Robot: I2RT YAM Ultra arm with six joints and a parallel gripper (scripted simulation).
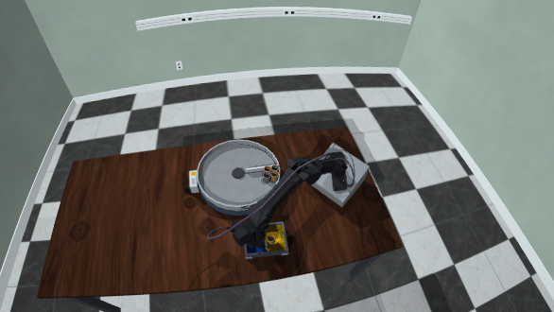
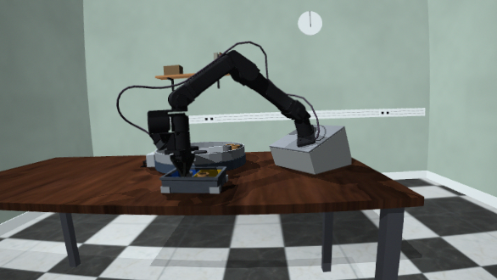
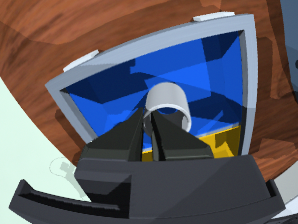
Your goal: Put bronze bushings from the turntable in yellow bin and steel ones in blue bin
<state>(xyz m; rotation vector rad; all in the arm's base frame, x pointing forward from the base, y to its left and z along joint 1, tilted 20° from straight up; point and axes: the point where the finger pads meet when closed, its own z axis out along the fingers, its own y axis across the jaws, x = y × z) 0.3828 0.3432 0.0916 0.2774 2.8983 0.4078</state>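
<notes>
Now: the blue bin 3 cm below my hand, 1 cm to the right of it and 1 cm ahead of it. Round my hand: grey turntable (37 cm to the right, 12 cm ahead, 1 cm above); then yellow bin (7 cm behind, 3 cm to the right, 3 cm below); then bin tray (3 cm behind, 2 cm to the right, 2 cm below).
</notes>
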